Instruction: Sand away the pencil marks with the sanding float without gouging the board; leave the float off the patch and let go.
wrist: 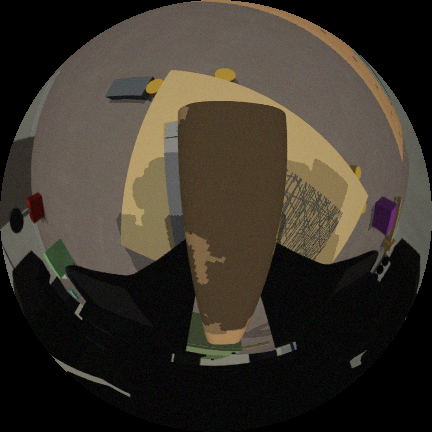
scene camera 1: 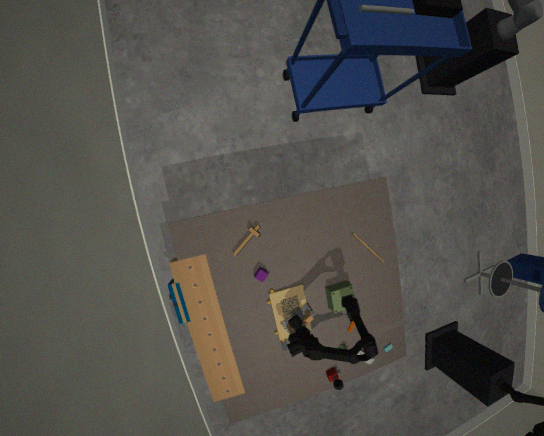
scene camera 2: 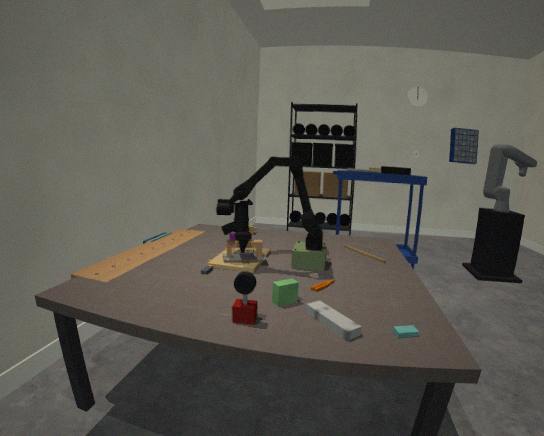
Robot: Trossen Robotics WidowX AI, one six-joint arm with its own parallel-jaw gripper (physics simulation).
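Pixels of known places: gripper, between the fingertips: (wrist: 223, 236) (scene camera 2: 242, 251); arm's base, origin of its link: (wrist: 187, 353) (scene camera 1: 346, 300) (scene camera 2: 314, 248).
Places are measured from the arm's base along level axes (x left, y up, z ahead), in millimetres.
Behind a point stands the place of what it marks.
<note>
The sanding float (scene camera 1: 306, 311) {y -37, x 20, z 238 mm} (scene camera 2: 257, 246) {y -3, x 56, z 235 mm} (wrist: 232, 175) has a wooden handle over a grey plate. My gripper (scene camera 1: 296, 324) {y -29, x 70, z 299 mm} (scene camera 2: 243, 248) {y -29, x 70, z 299 mm} (wrist: 223, 236) {y -29, x 70, z 299 mm} is shut on its handle from above. The plate is low over the pale yellow board (scene camera 1: 297, 291) {y -63, x -100, z 269 mm} (scene camera 2: 215, 262) {y -63, x 156, z 384 mm} (wrist: 155, 107) {y -63, x 167, z 366 mm}; I cannot tell whether it touches it. A patch of dark scribbled pencil marks (scene camera 1: 289, 303) {y -64, x -39, z 324 mm} (wrist: 310, 215) {y -63, x -16, z 342 mm} shows on the board, right of the handle in the wrist view. The handle and plate hide the board's middle there. Yellow round pieces (wrist: 225, 75) {y -67, x 126, z 423 mm} sit at the board's edges.
A dark grey block (scene camera 2: 206, 270) {y -67, x 247, z 378 mm} (wrist: 130, 87) {y -67, x 215, z 386 mm} lies by a board corner. A purple cube (scene camera 1: 261, 274) {y -32, x -254, z 458 mm} (wrist: 384, 215) {y -47, x -219, z 448 mm} and wooden hammer (scene camera 1: 244, 243) {y -51, x -430, z 519 mm} lie beyond the board. A holed plank (scene camera 1: 207, 325) {y -80, x -5, z 795 mm} (scene camera 2: 140, 255) {y -80, x 177, z 770 mm} lies left. Green (scene camera 2: 285, 292) {y -39, x 395, z 30 mm} and red (scene camera 2: 245, 312) {y -45, x 546, z 103 mm} blocks stand nearer scene camera 2.
</note>
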